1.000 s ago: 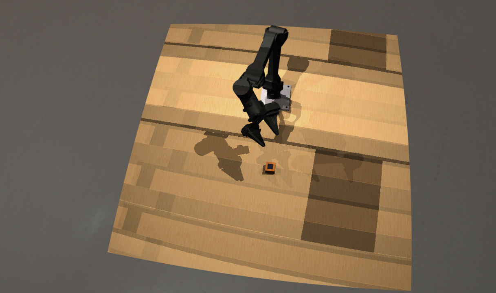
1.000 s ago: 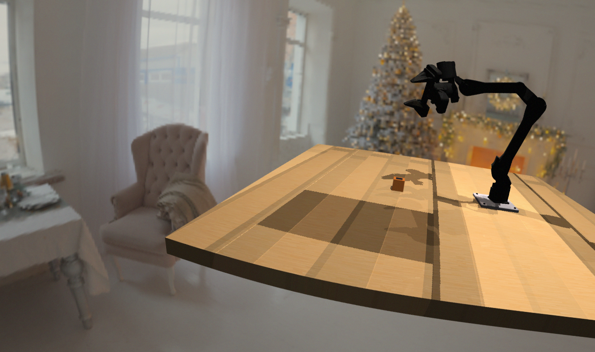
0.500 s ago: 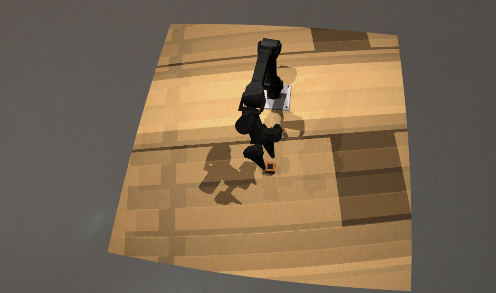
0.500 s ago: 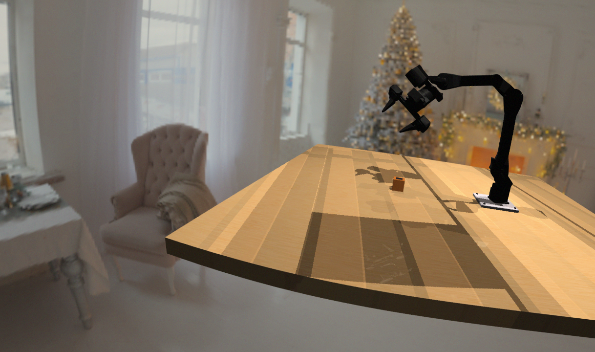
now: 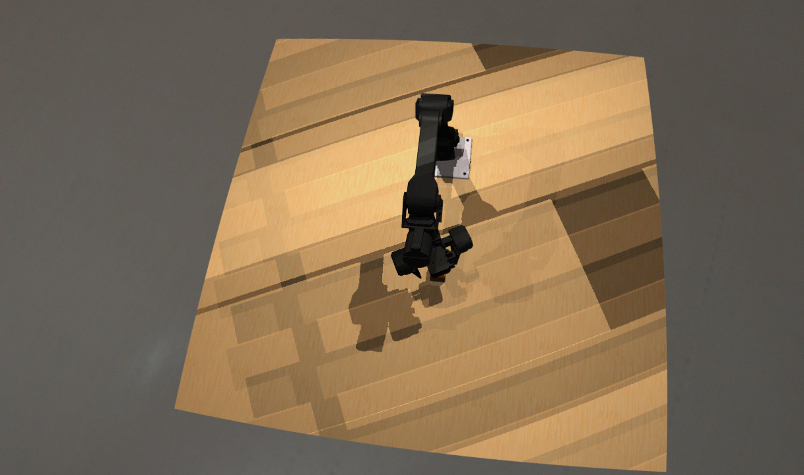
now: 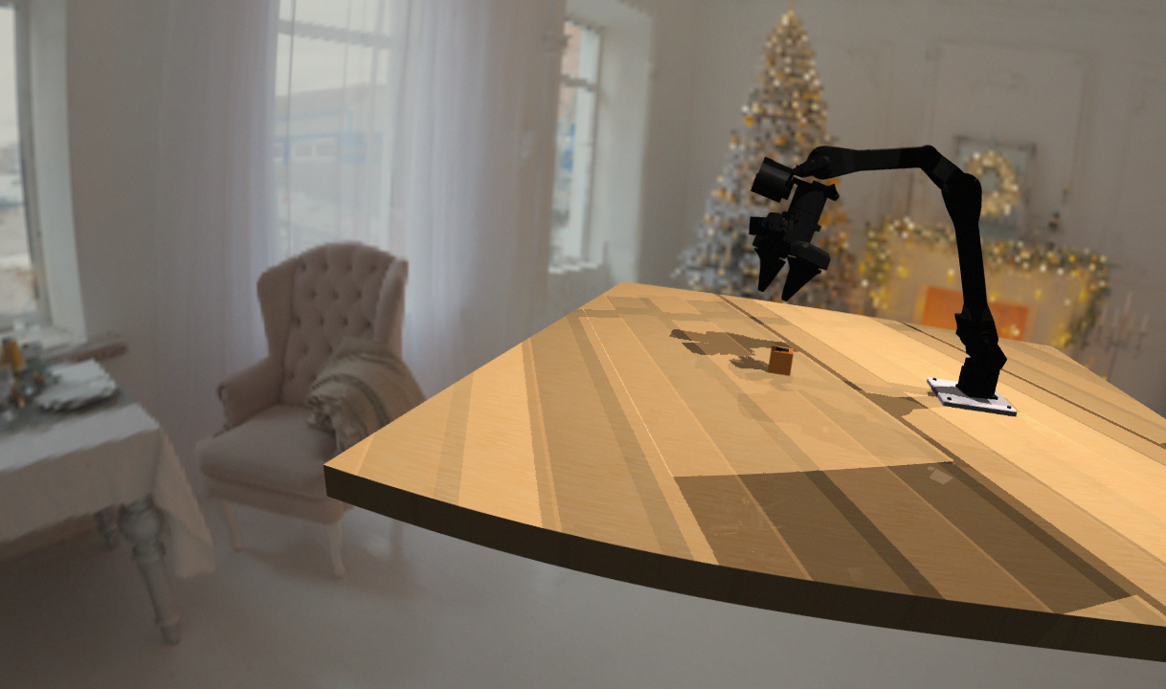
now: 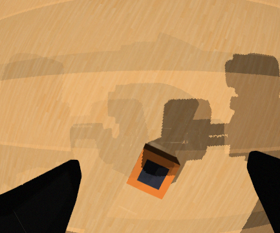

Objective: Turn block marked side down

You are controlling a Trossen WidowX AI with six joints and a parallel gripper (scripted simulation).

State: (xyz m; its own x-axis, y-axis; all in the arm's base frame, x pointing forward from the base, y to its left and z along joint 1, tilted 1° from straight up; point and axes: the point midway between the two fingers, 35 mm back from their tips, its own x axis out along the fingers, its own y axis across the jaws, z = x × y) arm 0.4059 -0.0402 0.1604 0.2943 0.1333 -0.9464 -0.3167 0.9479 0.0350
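Now: gripper tip 10 cm above the block and 3 cm past it.
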